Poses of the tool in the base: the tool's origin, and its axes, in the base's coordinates. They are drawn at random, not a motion.
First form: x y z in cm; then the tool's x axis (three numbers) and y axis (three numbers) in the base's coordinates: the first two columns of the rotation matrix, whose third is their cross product.
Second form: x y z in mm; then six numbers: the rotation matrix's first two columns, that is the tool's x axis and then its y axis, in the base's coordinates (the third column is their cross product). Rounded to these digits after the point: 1 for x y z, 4 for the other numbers.
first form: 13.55 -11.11 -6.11 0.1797 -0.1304 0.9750 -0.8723 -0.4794 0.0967
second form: 135.5 -111.1 -61.1 0.1797 -0.1304 0.9750 -0.8723 -0.4794 0.0967
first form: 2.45 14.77 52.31 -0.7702 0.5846 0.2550 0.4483 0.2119 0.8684
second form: 24.5 147.7 523.1 -0.7702 0.5846 0.2550 0.4483 0.2119 0.8684
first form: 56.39 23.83 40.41 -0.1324 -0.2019 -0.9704 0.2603 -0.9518 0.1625
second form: 563.9 238.3 404.1 -0.1324 -0.2019 -0.9704 0.2603 -0.9518 0.1625
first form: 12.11 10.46 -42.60 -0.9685 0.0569 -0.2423 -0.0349 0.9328 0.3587
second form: 121.1 104.6 -426.0 -0.9685 0.0569 -0.2423 -0.0349 0.9328 0.3587
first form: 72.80 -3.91 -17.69 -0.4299 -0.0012 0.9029 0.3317 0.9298 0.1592
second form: 728.0 -39.1 -176.9 -0.4299 -0.0012 0.9029 0.3317 0.9298 0.1592
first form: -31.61 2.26 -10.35 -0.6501 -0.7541 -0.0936 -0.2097 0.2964 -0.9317
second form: -316.1 22.6 -103.5 -0.6501 -0.7541 -0.0936 -0.2097 0.2964 -0.9317
